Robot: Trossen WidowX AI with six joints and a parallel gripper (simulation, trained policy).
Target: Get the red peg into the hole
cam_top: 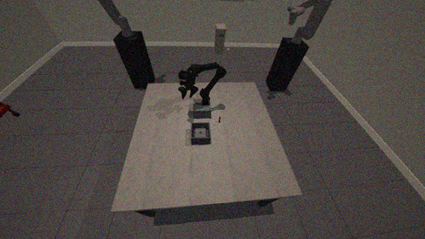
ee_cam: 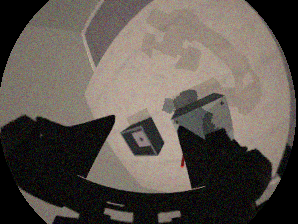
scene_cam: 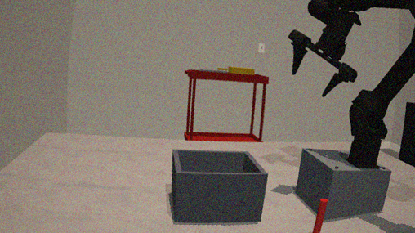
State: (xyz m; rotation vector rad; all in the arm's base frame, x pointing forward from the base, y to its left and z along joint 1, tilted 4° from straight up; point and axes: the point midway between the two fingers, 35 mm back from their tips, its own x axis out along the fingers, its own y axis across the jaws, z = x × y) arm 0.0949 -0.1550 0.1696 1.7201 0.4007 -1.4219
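The red peg lies 30 cm to the left of my gripper tip, 21 cm below it and 6 cm ahead of it. Also, from my gripper tip: dark box: 22 cm below, 22 cm ahead, 12 cm to the left.
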